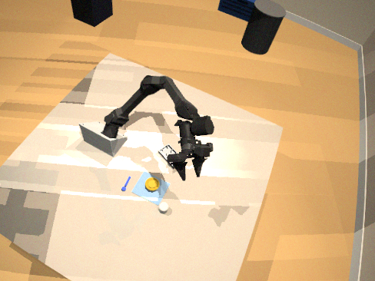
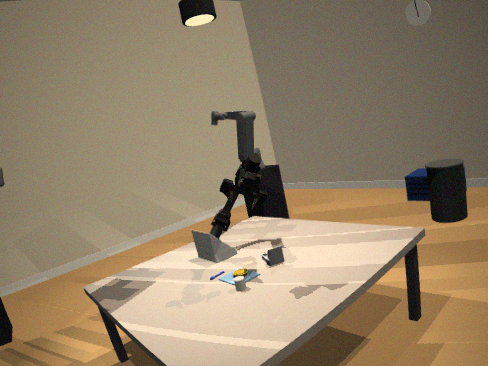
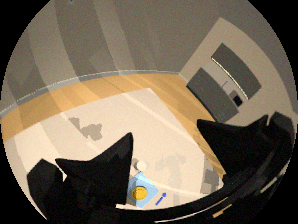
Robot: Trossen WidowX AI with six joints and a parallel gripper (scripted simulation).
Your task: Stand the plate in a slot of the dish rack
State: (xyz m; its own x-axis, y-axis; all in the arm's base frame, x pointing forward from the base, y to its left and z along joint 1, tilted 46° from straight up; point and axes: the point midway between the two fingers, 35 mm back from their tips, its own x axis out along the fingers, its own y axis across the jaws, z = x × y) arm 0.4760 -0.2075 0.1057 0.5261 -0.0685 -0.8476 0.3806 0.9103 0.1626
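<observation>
Now: gripper tip 34 cm above the yellow plate, 18 cm past it and 3 cm to the right of it. The rest, counted from my gripper tip: white cup: 33 cm below, 7 cm behind, 5 cm to the right; then light blue mat: 35 cm below, 18 cm behind, 2 cm to the left; then grey dish rack: 33 cm below, 22 cm to the left, 18 cm behind.
</observation>
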